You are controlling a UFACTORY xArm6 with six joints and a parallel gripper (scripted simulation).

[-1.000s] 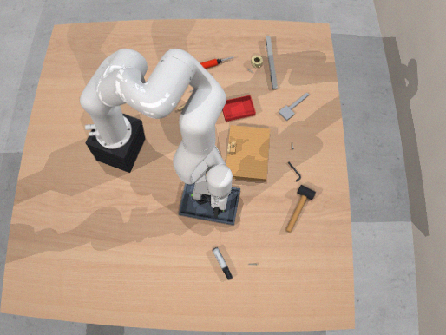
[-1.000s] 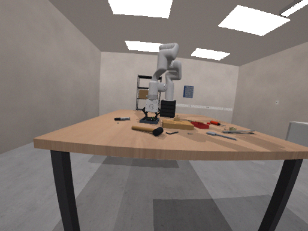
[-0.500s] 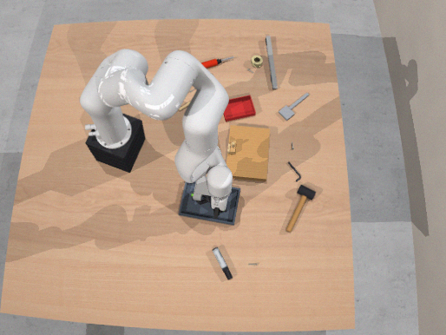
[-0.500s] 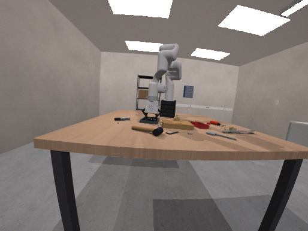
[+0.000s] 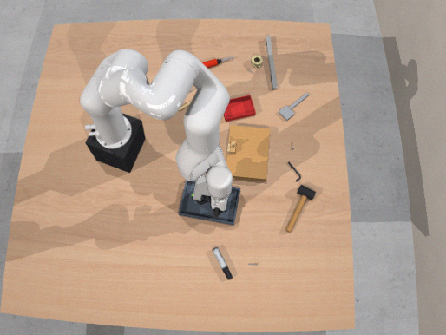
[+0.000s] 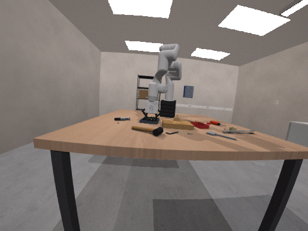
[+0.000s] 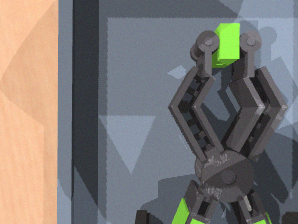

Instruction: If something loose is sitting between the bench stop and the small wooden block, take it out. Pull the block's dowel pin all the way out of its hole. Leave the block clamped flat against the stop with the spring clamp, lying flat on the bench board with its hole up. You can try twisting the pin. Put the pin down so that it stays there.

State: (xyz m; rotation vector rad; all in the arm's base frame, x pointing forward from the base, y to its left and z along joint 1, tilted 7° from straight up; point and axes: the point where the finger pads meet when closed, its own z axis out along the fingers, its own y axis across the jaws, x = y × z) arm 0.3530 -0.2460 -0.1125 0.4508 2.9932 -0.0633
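Right now the dark grey tray is 40 mm behind my hand and 10 mm below it. From my hand the other things lie so: hex key 290 mm ahead, 70 mm to the left, 20 mm below; then small wooden block 190 mm to the left, 70 mm ahead, 20 mm above; then dowel pin 190 mm to the left, 70 mm ahead, 40 mm above.
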